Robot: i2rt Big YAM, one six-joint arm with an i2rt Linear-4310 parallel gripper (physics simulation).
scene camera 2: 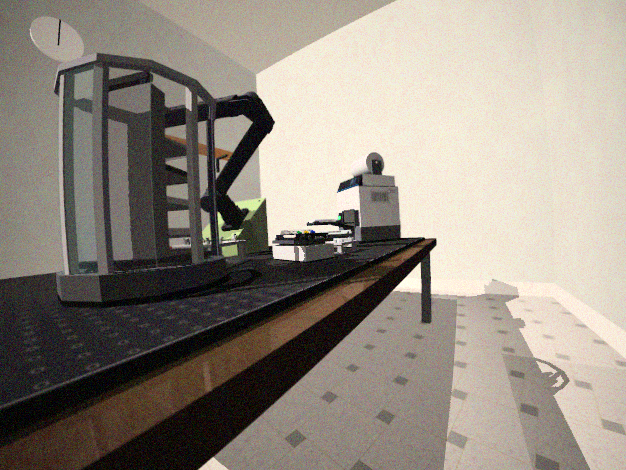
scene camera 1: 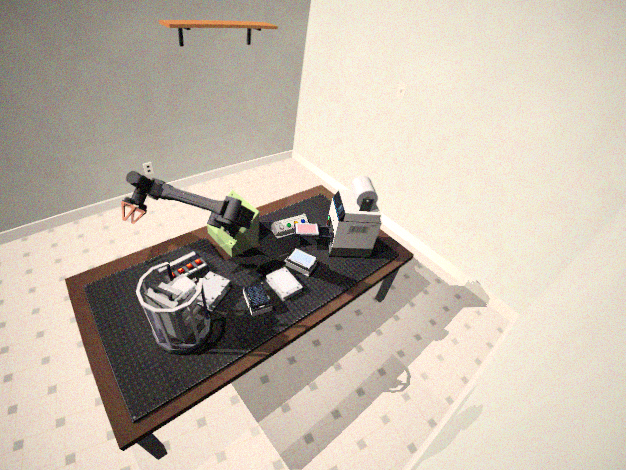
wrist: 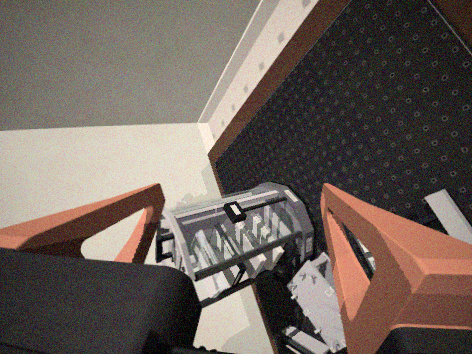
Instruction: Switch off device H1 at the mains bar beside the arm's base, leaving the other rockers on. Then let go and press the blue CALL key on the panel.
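Places are measured from the arm's base along level axes (x left, y ahead, z down), in millimetres.
Where they show: gripper, fingertip midpoint: (scene camera 1: 128,222) (wrist: 237,192); arm's base at its link origin: (scene camera 2: 236,220) (scene camera 1: 234,225).
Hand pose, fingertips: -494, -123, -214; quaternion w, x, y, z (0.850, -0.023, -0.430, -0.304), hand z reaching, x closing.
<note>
Things, the pixels of their top centre, and the offset from my fingertips, as dx, dy, dz. "spot": a spot on its surface instead.
- mains bar at a spot on its surface: (scene camera 1: 192,267) spot: +184, +160, +301
- panel at a spot on its surface: (scene camera 1: 277,232) spot: +711, +250, +306
- blue key at its top centre: (scene camera 2: 312,230) (scene camera 1: 303,219) +886, +295, +273
- tall clear-walled container at its top centre: (scene camera 2: 144,92) (wrist: 161,266) (scene camera 1: 168,281) -37, +398, +13
- dark-topped box at its top centre: (scene camera 2: 301,233) (scene camera 1: 257,294) +304, +520, +279
- pink-topped plate at its top centre: (scene camera 1: 307,227) +801, +394, +224
- white machine at its top centre: (scene camera 1: 364,182) (scene camera 2: 364,156) +989, +577, -108
My gripper (scene camera 1: 128,220) (wrist: 237,192) is open with nothing between its orange fingers. It hangs high, beyond the table's back left edge in the first scene view, well away from the mains bar. The mains bar (scene camera 1: 194,268) lies left of the arm's green base (scene camera 1: 222,240) (scene camera 2: 256,217), with several orange-red rockers (scene camera 1: 190,265) in a row. The left end is partly hidden by the clear container; labels and rocker positions are too small to read. The panel (scene camera 1: 277,232) stands right of the base, with white, green and yellow keys and the blue key (scene camera 1: 303,221) (scene camera 2: 311,231).
A tall clear-walled container (scene camera 1: 171,309) (scene camera 2: 151,284) holding white parts stands at the front left. White boxes (scene camera 1: 284,283) and a dark-topped box (scene camera 1: 257,296) lie in front of the base. A pink-topped plate (scene camera 1: 306,229) partly overlaps the panel, beside the white machine (scene camera 1: 353,236) (scene camera 2: 379,215).
</note>
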